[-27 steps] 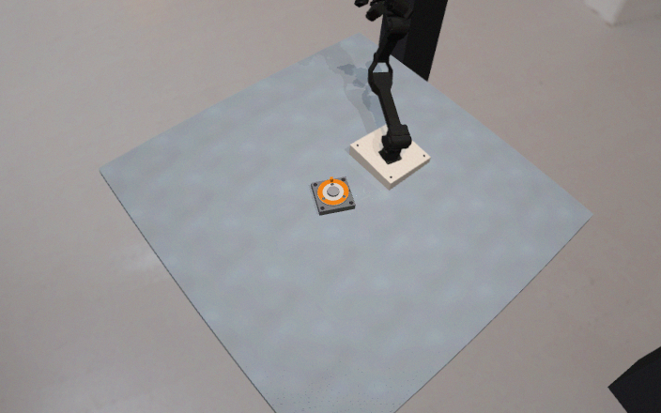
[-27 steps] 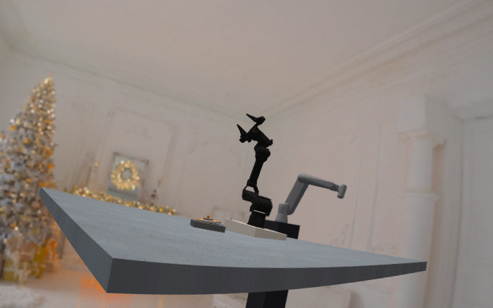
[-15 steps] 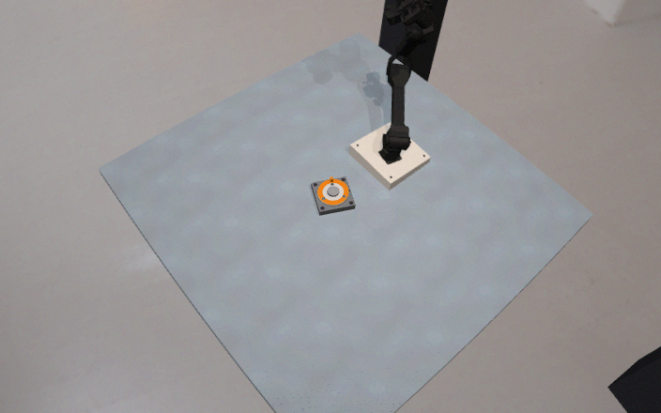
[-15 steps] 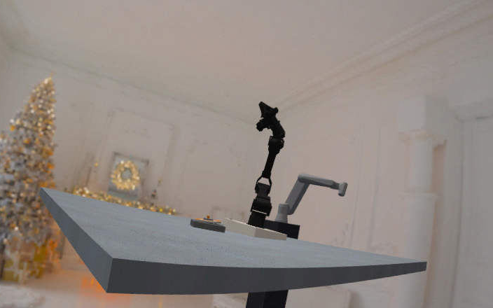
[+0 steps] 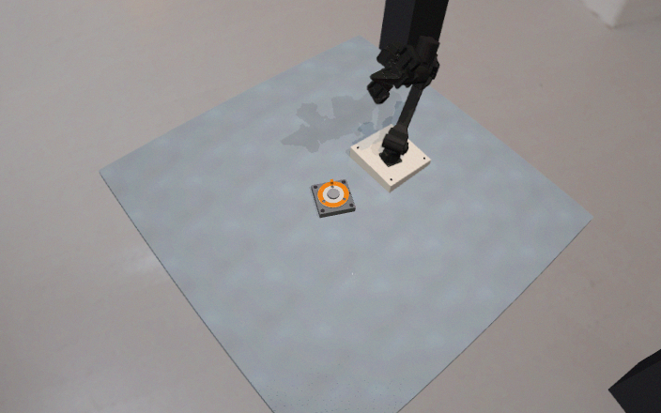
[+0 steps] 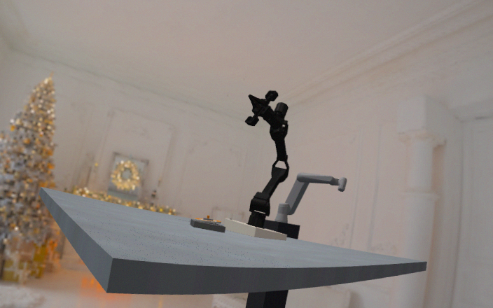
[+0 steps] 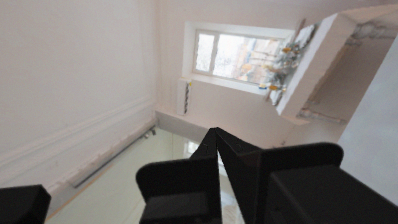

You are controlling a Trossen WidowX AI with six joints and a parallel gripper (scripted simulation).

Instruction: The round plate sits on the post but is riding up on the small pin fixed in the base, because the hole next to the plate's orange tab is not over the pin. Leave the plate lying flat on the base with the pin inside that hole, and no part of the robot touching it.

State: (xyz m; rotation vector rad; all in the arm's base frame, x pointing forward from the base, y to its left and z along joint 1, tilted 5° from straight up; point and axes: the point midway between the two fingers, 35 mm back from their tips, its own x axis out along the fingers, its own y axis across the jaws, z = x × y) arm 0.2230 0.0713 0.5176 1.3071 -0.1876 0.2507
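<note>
Right now the round orange plate is 3 cm ahead of my gripper tip, 8 cm to the right of it and 54 cm below it. Also, from my gripper tip: dark grey base: 4 cm ahead, 6 cm to the right, 56 cm below.
</note>
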